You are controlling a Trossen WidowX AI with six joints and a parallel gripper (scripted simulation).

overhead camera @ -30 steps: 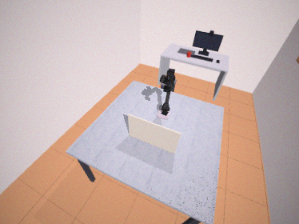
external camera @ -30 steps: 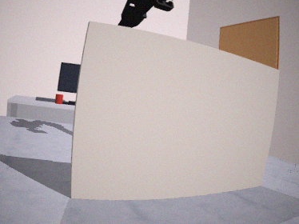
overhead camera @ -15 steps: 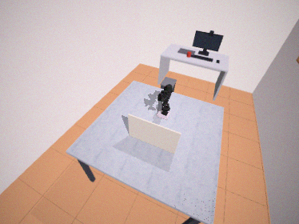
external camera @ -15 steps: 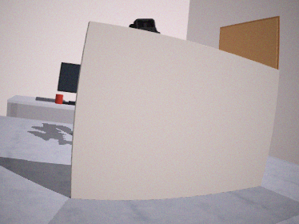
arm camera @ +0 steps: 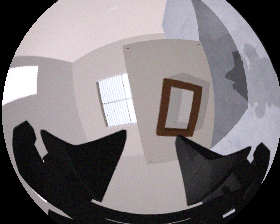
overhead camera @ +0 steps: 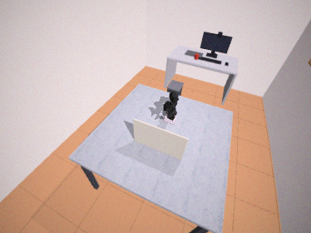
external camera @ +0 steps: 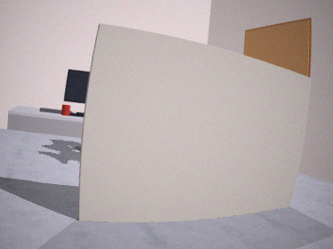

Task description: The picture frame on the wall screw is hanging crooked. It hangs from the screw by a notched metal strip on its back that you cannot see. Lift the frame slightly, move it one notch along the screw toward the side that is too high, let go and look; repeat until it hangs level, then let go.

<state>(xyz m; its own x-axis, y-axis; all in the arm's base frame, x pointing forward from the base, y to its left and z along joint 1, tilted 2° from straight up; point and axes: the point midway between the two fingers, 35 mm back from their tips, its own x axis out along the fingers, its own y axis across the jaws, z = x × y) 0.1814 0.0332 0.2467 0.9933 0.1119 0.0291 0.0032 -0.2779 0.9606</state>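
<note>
Now: gripper tip 190 mm short of the brown wooden picture frame, 90 mm above it and 50 mm to the right of it. The rest, counted from my gripper tip: wall panel 200 mm ahead, 100 mm below, 40 mm to the left.
</note>
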